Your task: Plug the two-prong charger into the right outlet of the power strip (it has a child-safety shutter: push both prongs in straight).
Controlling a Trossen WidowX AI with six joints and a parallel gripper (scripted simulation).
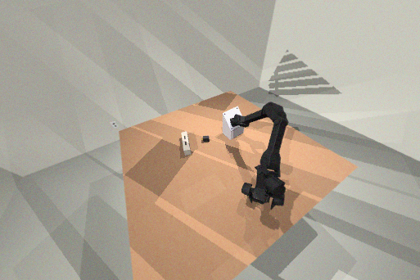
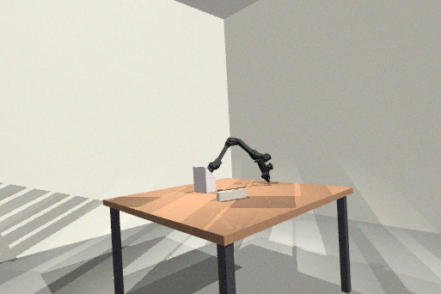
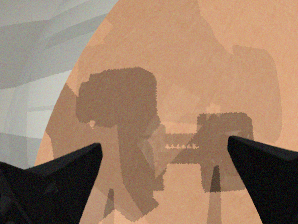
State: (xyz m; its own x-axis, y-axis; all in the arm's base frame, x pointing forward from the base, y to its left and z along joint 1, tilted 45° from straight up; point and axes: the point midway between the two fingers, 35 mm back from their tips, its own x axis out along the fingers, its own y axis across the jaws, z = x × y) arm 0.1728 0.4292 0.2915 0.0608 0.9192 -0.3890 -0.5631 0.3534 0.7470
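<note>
My gripper tip is now 59 cm to the left of the black two-prong charger, 5 cm short of it and 1 cm above it.
</note>
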